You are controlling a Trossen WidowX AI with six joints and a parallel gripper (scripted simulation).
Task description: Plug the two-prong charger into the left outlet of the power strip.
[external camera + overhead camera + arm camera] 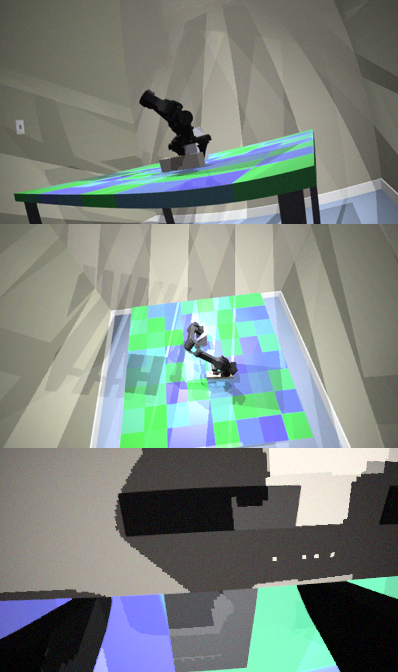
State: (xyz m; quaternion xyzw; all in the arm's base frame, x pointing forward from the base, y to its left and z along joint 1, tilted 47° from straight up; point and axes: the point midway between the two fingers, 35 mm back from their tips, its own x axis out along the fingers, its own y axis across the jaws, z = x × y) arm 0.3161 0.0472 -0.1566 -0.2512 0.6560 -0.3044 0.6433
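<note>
The two-prong charger lies 2 cm ahead of my gripper tip and 1 cm above it.
</note>
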